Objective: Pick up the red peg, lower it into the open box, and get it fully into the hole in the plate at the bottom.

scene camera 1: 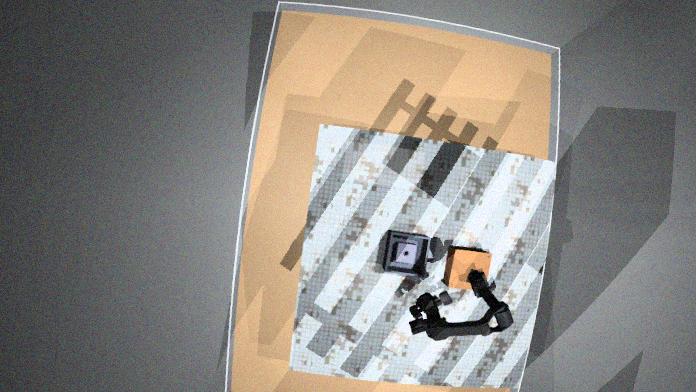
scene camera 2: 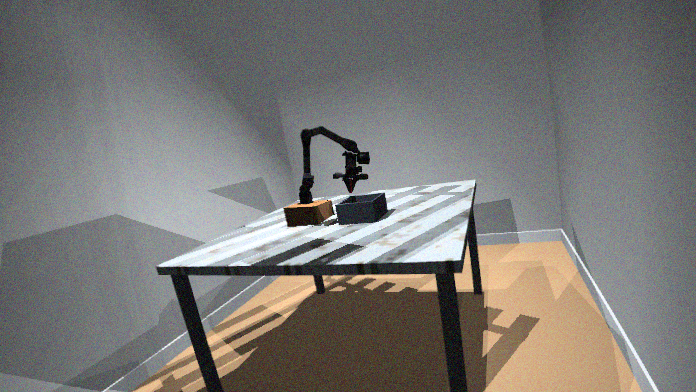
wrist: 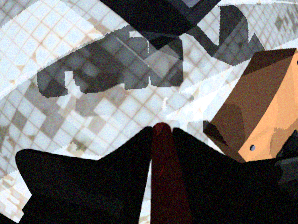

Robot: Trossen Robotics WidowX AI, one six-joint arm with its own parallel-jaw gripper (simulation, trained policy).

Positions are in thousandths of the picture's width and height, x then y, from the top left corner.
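Labels:
There's a dark box (scene camera 1: 601, 685) here, and it's sitting 1.40 m from the lens.

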